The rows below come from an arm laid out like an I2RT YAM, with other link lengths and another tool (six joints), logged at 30 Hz.
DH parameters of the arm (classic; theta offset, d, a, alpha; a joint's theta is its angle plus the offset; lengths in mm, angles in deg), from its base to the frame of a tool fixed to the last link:
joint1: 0 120.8 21.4 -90
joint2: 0 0 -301 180
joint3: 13.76 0 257.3 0
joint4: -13.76 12 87.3 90
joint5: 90 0 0 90
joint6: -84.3 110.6 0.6 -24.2
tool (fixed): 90 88.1 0 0
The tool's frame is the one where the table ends.
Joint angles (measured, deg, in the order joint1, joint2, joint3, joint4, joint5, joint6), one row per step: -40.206 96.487 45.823 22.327 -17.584 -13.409; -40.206 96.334 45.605 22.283 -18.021 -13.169; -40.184 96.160 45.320 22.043 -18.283 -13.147; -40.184 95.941 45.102 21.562 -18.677 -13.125; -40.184 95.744 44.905 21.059 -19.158 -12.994; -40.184 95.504 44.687 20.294 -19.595 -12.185; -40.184 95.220 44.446 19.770 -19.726 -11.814; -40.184 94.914 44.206 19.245 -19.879 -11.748; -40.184 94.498 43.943 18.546 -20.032 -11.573; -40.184 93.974 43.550 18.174 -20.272 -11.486; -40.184 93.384 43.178 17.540 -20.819 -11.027; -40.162 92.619 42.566 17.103 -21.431 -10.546; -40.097 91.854 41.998 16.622 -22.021 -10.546; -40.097 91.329 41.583 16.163 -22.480 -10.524; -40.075 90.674 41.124 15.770 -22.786 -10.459
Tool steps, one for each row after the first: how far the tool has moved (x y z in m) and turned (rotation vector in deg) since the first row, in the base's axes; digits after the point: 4 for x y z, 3 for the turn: -0.0002 0.0020 -0.0007 0.430 -0.125 0.276; -0.0011 0.0042 -0.0024 0.771 0.056 0.517; -0.0021 0.0068 -0.0043 1.247 0.293 0.850; -0.0029 0.0096 -0.0063 1.863 0.486 1.207; -0.0046 0.0128 -0.0096 3.189 0.678 1.203; -0.0064 0.0149 -0.0115 3.863 0.895 1.135; -0.0081 0.0170 -0.0131 4.277 1.176 1.227; -0.0103 0.0195 -0.0147 4.839 1.492 1.265; -0.0121 0.0221 -0.0150 5.163 1.575 1.425; -0.0140 0.0261 -0.0158 6.034 1.593 1.668; -0.0163 0.0308 -0.0163 6.865 1.488 1.978; -0.0182 0.0357 -0.0163 7.287 1.524 2.542; -0.0200 0.0392 -0.0171 7.721 1.638 2.913; -0.0220 0.0425 -0.0171 8.029 1.675 3.159
